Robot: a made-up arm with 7 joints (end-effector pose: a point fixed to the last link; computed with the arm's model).
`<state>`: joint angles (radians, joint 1 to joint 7).
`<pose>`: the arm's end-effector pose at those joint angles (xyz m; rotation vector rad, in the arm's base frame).
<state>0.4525 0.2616 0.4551 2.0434 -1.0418 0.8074 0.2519</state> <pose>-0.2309 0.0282 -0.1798 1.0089 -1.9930 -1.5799</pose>
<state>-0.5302 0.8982 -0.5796 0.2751 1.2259 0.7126 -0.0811</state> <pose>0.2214 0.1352 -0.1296 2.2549 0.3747 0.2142</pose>
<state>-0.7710 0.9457 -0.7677 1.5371 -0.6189 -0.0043 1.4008</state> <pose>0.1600 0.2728 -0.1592 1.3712 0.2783 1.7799</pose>
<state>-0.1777 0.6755 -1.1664 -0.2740 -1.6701 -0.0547 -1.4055</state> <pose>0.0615 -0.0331 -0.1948 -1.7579 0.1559 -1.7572</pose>
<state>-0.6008 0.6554 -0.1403 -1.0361 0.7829 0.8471 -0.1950</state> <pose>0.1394 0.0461 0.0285 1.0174 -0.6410 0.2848</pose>
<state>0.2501 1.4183 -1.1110 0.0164 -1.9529 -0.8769 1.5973</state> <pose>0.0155 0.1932 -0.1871 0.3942 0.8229 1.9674</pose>
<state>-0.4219 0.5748 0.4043 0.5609 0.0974 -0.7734 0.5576</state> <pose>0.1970 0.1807 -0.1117 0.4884 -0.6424 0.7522</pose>
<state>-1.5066 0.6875 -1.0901 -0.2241 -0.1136 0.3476 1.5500</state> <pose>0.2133 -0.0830 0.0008 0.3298 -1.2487 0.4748</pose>
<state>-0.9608 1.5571 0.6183 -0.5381 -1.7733 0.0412 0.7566</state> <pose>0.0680 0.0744 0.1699 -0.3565 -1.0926 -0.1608</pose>
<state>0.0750 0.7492 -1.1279 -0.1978 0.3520 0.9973 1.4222</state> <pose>0.0141 0.0471 -0.2421 1.6381 0.0153 0.2154</pose>
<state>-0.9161 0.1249 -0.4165 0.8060 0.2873 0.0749 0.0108</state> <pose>0.2660 -0.0313 -0.1623 0.7379 0.1547 -0.4514</pose>
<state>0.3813 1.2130 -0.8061 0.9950 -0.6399 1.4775 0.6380</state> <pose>-0.1086 0.2776 -0.1040 -1.4810 -2.1398 -0.7183</pose>
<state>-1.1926 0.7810 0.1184 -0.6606 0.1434 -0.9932 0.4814</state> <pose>0.0867 0.0259 0.0837 0.2377 -2.6814 -0.2592</pose>
